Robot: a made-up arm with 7 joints. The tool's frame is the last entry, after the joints. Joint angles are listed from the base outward. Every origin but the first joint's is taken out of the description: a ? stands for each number. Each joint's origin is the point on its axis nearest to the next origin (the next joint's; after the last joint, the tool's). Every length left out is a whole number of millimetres.
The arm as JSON. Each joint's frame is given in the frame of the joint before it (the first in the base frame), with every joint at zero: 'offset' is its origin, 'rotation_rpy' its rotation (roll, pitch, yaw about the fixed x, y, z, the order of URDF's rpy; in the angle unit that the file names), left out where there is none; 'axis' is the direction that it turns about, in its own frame. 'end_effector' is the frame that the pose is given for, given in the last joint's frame.
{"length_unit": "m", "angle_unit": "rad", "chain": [
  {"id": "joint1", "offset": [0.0, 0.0, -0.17], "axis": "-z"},
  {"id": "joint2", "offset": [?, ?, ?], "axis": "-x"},
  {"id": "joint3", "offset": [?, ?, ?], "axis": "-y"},
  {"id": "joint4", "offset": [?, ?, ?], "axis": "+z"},
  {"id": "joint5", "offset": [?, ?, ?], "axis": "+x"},
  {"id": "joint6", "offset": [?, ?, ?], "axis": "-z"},
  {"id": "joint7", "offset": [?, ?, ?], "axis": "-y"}
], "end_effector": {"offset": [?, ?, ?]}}
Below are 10 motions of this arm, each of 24 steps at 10 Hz.
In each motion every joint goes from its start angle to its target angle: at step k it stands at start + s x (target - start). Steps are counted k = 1, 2, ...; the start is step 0. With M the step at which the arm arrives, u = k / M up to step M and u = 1 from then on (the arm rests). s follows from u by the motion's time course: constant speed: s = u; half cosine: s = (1 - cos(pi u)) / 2; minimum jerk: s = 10 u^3 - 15 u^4 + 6 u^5.
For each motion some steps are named. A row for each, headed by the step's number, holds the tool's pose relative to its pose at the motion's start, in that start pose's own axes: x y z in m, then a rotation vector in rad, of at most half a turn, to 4 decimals.
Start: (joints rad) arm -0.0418 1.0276 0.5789 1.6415 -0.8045 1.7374 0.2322
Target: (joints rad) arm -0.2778 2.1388 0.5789 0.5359 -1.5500 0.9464 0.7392
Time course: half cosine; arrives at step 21
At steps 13, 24:
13: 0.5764 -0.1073 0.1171 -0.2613 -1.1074 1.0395
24: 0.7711 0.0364 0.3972 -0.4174 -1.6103 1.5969

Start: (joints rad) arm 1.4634 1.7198 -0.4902 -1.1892 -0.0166 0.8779 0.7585
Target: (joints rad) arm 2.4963 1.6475 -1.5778 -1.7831 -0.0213 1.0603 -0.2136
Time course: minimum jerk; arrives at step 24
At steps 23, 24:
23: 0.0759 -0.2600 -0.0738 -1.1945 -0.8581 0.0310
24: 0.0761 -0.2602 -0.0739 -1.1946 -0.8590 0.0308

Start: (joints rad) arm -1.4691 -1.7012 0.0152 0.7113 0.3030 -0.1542 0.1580
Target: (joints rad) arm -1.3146 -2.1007 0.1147 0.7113 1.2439 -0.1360 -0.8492
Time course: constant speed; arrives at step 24
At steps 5, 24:
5: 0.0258 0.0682 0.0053 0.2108 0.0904 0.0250
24: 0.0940 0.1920 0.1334 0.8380 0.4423 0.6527

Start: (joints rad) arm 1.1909 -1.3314 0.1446 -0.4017 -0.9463 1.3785 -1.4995
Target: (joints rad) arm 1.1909 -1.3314 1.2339 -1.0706 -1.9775 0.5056 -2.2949
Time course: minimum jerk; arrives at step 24
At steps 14, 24:
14: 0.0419 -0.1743 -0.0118 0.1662 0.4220 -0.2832
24: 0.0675 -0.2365 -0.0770 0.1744 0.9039 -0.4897

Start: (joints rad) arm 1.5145 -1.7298 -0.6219 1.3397 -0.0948 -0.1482 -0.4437
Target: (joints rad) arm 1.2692 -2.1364 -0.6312 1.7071 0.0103 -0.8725 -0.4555
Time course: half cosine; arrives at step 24
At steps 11, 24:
11: 0.1615 -0.0682 -0.0306 -0.1252 -0.2007 0.5431
24: 0.3925 -0.0609 0.0037 -0.4123 -0.5391 1.1533

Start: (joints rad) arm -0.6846 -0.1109 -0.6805 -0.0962 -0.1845 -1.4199 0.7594
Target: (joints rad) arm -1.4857 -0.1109 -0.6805 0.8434 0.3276 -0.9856 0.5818
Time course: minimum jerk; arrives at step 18
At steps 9, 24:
9: 0.0893 -0.0706 -0.0564 0.3930 0.0996 0.4016
24: 0.1354 -0.0377 -0.0855 0.9214 0.3548 0.6336

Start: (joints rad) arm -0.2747 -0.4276 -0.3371 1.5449 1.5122 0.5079 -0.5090
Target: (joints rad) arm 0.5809 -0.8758 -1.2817 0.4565 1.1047 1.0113 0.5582
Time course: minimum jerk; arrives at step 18
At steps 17, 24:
17: 0.1520 0.2541 0.0854 1.2844 -1.5255 -0.3260
24: 0.1518 0.2545 0.0860 1.2861 -1.5262 -0.3282

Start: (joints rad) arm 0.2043 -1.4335 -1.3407 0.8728 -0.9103 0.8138 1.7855
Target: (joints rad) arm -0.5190 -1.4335 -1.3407 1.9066 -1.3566 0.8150 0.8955
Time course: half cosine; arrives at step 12
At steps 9, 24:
9: -0.2209 0.5367 0.0850 0.7031 0.4286 -0.5355
24: -0.2046 0.6407 0.1373 0.7964 0.4920 -0.6361

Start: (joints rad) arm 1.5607 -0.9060 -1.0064 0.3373 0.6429 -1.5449 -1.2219
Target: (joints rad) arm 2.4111 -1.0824 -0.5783 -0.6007 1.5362 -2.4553 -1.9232
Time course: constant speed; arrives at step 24
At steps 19, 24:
19: -0.1232 0.2559 0.3121 -0.9606 -0.1862 -1.4844
24: -0.1090 0.3958 0.3106 -1.0631 -0.2643 -2.0439

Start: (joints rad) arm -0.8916 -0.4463 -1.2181 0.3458 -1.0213 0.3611 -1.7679
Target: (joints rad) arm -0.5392 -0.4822 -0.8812 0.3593 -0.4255 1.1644 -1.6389
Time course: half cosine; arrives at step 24
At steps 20, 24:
20: 0.0022 0.1515 -0.1378 1.0424 0.1009 0.8782
24: -0.0056 0.1620 -0.1421 1.1112 0.1253 0.9371

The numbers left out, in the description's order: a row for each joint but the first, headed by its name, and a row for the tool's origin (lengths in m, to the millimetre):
joint2: 0.088 0.067 0.0
joint3: 0.0 -0.012 -0.151
joint4: 0.093 0.0 0.252
joint5: -0.111 -0.113 0.0
joint6: 0.0 0.057 -0.332
joint7: -0.034 -0.079 0.0
tool: -0.159 0.0 -0.034

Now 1 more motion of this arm.
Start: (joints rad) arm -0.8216 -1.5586 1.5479 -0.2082 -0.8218 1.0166 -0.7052
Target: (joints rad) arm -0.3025 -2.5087 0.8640 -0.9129 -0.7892 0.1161 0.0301
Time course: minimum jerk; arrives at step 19
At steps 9, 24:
9: -0.2635 -0.0107 -0.0101 -0.3005 0.1600 -0.2077
24: -0.4862 0.1073 0.1723 -0.3303 0.6250 -0.0571

